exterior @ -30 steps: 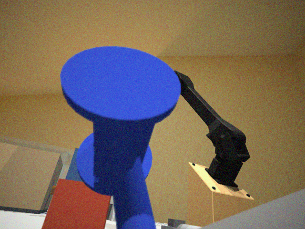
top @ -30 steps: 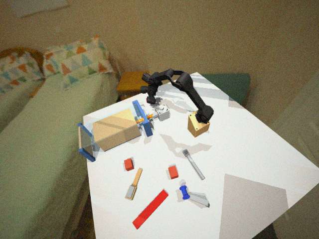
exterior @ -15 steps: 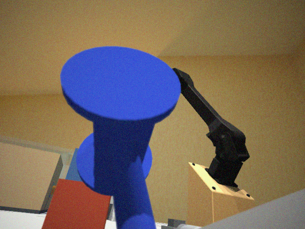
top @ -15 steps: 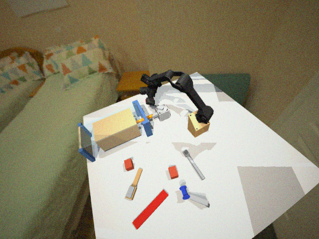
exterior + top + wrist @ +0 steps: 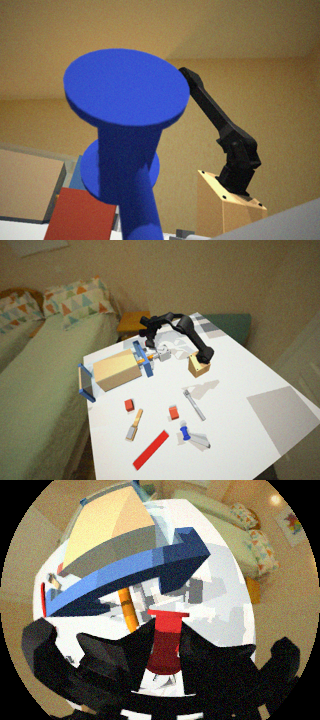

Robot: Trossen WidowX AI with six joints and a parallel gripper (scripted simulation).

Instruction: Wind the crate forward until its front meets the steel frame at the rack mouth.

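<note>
My gripper tip is 4 cm past the grey crank arm, 3 cm to the right of it and 3 cm above it. The rest, counted from my gripper tip: winch drum: 10 cm below, 9 cm behind, 7 cm to the left; then mouth frame: 7 cm ahead, 6 cm to the left, 3 cm below; then red grip: 1 cm to the left, 1 cm behind.
</note>
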